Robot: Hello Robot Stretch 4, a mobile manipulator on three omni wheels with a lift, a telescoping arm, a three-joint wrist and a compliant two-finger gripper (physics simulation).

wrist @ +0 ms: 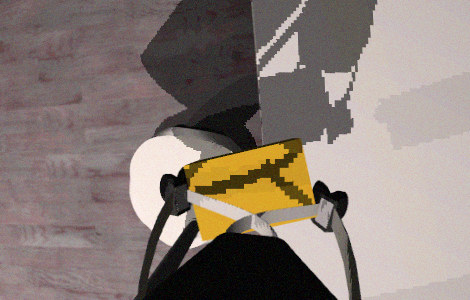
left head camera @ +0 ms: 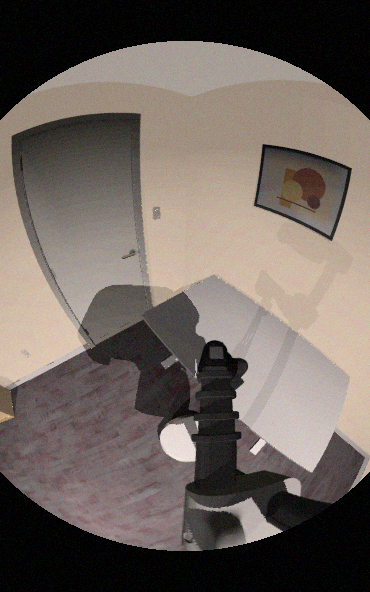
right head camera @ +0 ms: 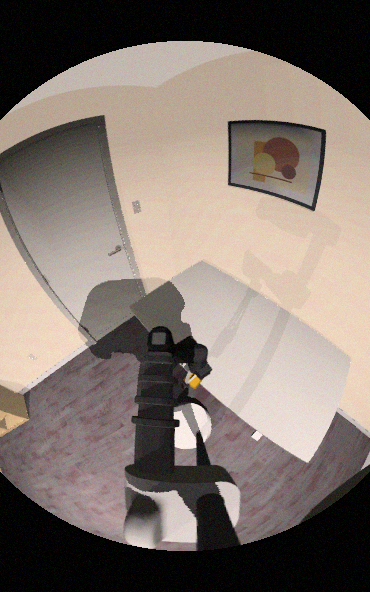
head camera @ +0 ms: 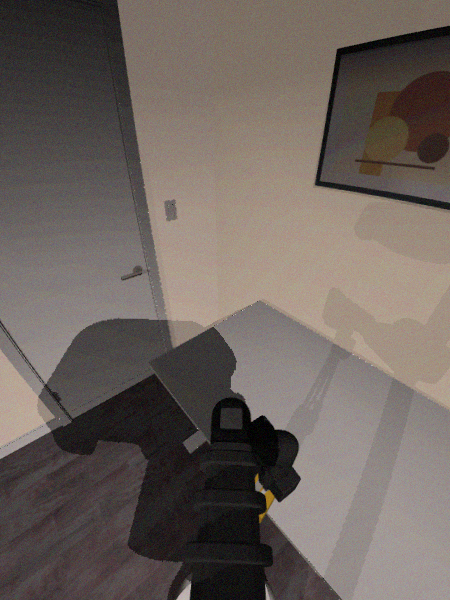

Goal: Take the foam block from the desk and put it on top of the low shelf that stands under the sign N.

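Where they show: gripper, fingertip midpoint: (wrist: 253, 189) (right head camera: 196, 378); robot's base, link origin: (left head camera: 185, 436) (right head camera: 186, 424).
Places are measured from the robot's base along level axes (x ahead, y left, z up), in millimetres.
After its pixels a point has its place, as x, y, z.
Observation:
The yellow foam block (head camera: 266, 506) (right head camera: 194, 382) {234, -78, 836} (wrist: 235, 175) {271, -65, 835} is between the two fingertips of my gripper (wrist: 253, 189) {263, -88, 791}, which are shut on its two short sides. In the wrist view the block hangs across the long edge of the desk (head camera: 310, 360) {816, -368, 693} (left head camera: 310, 380) {271, -751, 693} (right head camera: 310, 380) {159, -754, 693} (wrist: 400, 210) {341, -265, 693}, partly over the floor and apparently above the desk top. In the head view the arm and wrist hide most of the block. The sign N does not show in these views, and I cannot make out a low shelf under it.
A tan wooden piece of furniture (left head camera: 6, 402) {-365, 2087, 77} (right head camera: 12, 406) {-397, 2057, 226} shows at the left edge. A white round shape (left head camera: 176, 442) {-38, 74, 187} (right head camera: 192, 430) {-42, -57, 187} (wrist: 152, 190) {-72, 81, 187} is low beside the desk. A grey door (head camera: 65, 200) {1128, 755, 1334} (left head camera: 85, 200) {1096, 790, 1424} and a framed picture (head camera: 415, 130) {933, -549, 1587} (right head camera: 276, 160) {937, -545, 1589} are on the walls.

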